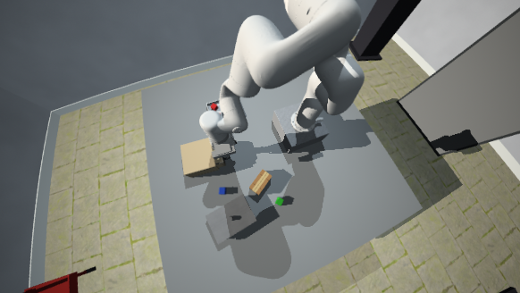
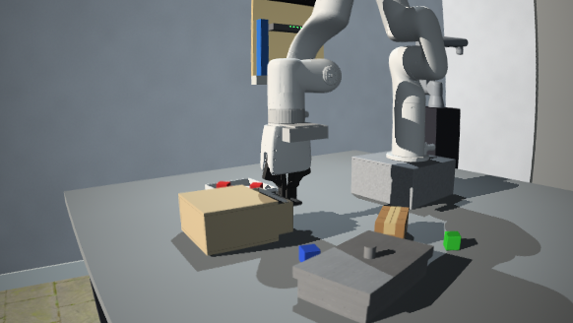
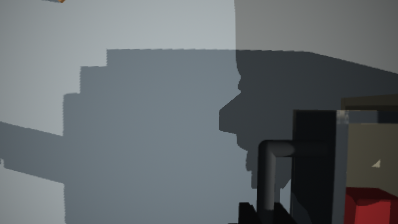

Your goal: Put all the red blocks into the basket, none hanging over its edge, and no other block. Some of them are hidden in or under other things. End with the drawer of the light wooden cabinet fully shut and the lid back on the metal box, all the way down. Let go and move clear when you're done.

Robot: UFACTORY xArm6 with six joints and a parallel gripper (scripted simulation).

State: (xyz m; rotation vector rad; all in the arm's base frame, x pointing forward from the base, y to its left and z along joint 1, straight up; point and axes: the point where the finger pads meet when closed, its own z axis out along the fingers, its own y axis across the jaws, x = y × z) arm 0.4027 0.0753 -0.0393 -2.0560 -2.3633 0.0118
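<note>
My hand is 8 cm short of the drawer, 3 cm above it and 1 cm to the right of it. The rest, counted from my hand: blue block 20 cm to the left, 5 cm below, 5 cm ahead; light wooden cabinet 11 cm ahead, 3 cm below, 2 cm to the left; cardboard box 18 cm to the left, 14 cm behind, 3 cm below.
</note>
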